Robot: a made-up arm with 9 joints. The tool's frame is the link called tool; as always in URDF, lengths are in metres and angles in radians. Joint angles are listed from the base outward. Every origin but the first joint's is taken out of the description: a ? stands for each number. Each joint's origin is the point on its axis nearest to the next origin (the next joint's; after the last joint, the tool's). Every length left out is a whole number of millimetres.
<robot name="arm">
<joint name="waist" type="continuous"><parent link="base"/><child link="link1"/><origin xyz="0 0 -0.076" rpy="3.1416 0 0"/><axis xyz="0 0 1"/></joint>
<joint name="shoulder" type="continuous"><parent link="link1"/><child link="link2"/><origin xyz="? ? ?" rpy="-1.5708 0 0"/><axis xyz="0 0 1"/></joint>
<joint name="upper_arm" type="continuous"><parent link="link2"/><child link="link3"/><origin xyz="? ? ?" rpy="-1.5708 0 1.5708"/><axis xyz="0 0 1"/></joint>
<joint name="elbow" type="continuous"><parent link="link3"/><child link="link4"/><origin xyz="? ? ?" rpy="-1.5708 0 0"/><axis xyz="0 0 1"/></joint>
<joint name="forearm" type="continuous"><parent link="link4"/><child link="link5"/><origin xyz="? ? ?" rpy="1.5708 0 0"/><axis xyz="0 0 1"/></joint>
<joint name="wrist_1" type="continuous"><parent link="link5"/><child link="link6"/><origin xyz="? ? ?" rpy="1.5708 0 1.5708"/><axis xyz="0 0 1"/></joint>
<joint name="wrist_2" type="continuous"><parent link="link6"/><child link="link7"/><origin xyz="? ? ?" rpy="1.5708 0 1.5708"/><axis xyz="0 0 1"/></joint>
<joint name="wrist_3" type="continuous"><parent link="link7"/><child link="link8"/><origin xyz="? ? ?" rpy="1.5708 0 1.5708"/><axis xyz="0 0 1"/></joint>
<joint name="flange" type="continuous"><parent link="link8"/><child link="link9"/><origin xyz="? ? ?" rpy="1.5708 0 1.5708"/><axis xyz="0 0 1"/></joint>
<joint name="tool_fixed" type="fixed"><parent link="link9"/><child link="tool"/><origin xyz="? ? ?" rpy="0 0 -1.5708"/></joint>
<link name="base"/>
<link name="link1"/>
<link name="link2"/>
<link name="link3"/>
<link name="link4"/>
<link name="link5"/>
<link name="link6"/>
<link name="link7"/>
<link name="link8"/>
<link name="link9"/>
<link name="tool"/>
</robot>
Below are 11 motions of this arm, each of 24 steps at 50 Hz.
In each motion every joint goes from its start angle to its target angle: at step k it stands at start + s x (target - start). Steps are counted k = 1, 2, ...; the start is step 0. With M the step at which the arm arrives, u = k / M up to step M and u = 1 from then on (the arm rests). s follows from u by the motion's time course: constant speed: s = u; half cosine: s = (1 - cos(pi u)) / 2; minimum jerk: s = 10 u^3 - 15 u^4 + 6 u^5.
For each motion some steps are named. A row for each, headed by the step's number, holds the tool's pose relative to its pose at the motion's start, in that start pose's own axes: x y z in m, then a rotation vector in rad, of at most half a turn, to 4 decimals.
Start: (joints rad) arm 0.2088 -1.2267 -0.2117 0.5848 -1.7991 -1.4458 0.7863 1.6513 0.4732
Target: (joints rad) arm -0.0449 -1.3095 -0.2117 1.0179 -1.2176 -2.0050 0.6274 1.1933 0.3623
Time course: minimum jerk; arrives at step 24
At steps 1, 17, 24:
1: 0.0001 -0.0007 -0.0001 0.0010 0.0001 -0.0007
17: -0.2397 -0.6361 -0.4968 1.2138 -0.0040 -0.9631
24: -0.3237 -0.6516 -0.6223 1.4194 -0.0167 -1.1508

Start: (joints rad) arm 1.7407 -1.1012 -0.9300 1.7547 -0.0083 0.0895 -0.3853 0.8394 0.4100
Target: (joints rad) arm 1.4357 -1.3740 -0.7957 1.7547 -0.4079 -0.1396 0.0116 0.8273 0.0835
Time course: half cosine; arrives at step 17
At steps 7, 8, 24:
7: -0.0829 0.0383 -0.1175 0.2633 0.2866 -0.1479
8: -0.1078 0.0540 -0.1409 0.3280 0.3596 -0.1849
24: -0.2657 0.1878 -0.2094 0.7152 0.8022 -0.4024

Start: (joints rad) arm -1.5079 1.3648 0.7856 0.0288 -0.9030 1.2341 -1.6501 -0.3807 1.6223
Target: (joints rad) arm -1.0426 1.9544 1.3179 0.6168 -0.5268 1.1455 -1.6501 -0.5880 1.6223
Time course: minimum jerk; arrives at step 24
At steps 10, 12, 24:
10: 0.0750 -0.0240 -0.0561 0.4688 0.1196 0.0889
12: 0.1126 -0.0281 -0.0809 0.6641 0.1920 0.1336
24: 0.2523 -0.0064 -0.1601 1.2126 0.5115 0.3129

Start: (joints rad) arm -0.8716 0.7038 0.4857 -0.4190 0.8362 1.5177 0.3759 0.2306 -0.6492
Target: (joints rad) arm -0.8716 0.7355 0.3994 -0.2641 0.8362 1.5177 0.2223 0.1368 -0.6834
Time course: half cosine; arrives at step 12
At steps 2, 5, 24:
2: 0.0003 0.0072 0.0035 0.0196 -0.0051 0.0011
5: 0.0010 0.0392 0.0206 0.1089 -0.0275 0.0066
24: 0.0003 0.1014 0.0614 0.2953 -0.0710 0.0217

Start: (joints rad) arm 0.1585 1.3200 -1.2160 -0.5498 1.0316 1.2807 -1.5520 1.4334 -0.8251
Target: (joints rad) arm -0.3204 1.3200 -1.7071 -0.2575 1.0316 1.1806 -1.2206 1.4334 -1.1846
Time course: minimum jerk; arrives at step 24
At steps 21, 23, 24:
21: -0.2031 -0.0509 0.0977 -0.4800 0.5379 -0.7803
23: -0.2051 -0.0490 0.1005 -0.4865 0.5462 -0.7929
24: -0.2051 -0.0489 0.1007 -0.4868 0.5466 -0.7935

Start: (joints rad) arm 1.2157 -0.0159 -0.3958 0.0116 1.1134 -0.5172 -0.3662 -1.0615 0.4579
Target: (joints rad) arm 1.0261 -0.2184 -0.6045 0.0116 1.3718 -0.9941 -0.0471 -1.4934 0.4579
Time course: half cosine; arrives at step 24
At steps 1, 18, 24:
1: -0.0009 -0.0005 -0.0002 0.0012 -0.0005 -0.0015
18: -0.2084 -0.0620 -0.0143 0.2143 -0.1813 -0.2824
24: -0.2510 -0.0642 -0.0140 0.2472 -0.2268 -0.3245

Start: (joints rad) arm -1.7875 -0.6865 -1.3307 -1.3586 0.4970 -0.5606 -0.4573 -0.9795 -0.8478
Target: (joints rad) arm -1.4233 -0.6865 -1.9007 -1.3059 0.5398 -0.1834 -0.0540 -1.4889 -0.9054
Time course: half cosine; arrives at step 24
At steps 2, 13, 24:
2: 0.0067 -0.0113 0.0045 0.0028 0.0039 -0.0128
13: 0.0977 -0.4159 0.1332 0.1846 0.1280 -0.4448
24: -0.0029 -0.7321 0.1646 0.4517 0.2280 -0.7831

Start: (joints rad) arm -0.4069 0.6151 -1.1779 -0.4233 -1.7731 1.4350 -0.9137 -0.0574 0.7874
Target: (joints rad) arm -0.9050 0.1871 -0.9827 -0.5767 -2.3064 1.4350 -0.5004 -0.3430 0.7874
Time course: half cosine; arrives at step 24
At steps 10, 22, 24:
10: -0.0130 -0.0529 0.1280 -0.0676 0.0025 -0.0062
22: -0.0510 -0.0876 0.3631 -0.1666 0.0195 -0.0670
24: -0.0524 -0.0875 0.3700 -0.1693 0.0199 -0.0696

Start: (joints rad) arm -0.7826 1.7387 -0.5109 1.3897 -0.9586 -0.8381 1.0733 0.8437 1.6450
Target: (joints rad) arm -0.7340 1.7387 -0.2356 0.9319 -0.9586 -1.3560 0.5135 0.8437 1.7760
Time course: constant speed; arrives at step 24
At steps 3, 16, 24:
3: -0.0152 -0.0242 0.0770 -0.0959 -0.0496 -0.0613
16: -0.1341 -0.0284 0.3994 -0.4863 -0.2684 -0.3346
24: -0.2345 0.0449 0.5611 -0.7022 -0.4064 -0.5083

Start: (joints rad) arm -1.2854 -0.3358 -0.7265 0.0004 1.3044 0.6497 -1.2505 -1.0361 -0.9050
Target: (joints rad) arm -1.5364 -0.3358 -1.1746 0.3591 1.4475 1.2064 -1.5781 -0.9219 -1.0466
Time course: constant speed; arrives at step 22
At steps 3, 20, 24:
3: 0.0058 0.0411 -0.1130 0.0922 0.0986 0.0523
20: -0.1728 0.4018 -0.6140 0.6478 0.6739 0.3370
24: -0.2139 0.4500 -0.6505 0.7146 0.7452 0.3667

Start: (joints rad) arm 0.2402 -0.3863 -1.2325 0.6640 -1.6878 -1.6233 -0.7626 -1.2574 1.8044
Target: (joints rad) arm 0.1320 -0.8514 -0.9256 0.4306 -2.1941 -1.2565 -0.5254 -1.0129 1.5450
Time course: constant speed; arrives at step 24
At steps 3, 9, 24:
3: -0.0139 -0.0090 -0.0257 0.0125 -0.0567 -0.1194
9: -0.0338 -0.0258 -0.0837 0.0503 -0.1801 -0.3344
24: -0.0121 -0.0824 -0.2496 0.2181 -0.5202 -0.7142

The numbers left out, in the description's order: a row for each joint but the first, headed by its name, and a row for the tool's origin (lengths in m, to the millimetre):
shoulder: -0.004 -0.068 0
upper_arm: 0.169 0.041 0
elbow: 0.297 -0.126 0
forearm: -0.247 0.302 0
wrist_1: -0.168 -0.02 0
wrist_2: -0.133 -0.061 0
wrist_3: -0.252 -0.286 0
flange: 0.184 0.056 0
tool: -0.061 -0.267 0

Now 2 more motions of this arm.
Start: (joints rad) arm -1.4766 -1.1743 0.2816 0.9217 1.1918 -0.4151 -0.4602 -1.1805 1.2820
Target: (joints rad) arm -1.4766 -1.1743 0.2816 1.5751 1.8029 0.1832 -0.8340 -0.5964 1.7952
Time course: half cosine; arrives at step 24
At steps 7, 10, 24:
7: 0.0908 0.0758 -0.1263 0.1782 0.1576 0.2859
10: 0.1437 0.1806 -0.2252 0.3420 0.2569 0.5575
24: 0.1247 0.6579 -0.3380 0.9001 0.2726 1.5983

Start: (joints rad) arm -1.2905 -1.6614 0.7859 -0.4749 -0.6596 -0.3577 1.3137 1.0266 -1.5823
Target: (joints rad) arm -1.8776 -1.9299 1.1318 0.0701 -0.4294 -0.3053 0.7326 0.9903 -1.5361
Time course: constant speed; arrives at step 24
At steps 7, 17, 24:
7: 0.0063 0.0329 -0.1367 -0.2907 -0.1154 -0.1861
17: 0.0538 -0.0416 -0.3077 -0.6854 -0.3572 -0.4553
24: 0.0901 -0.1573 -0.3699 -0.9492 -0.5747 -0.6221

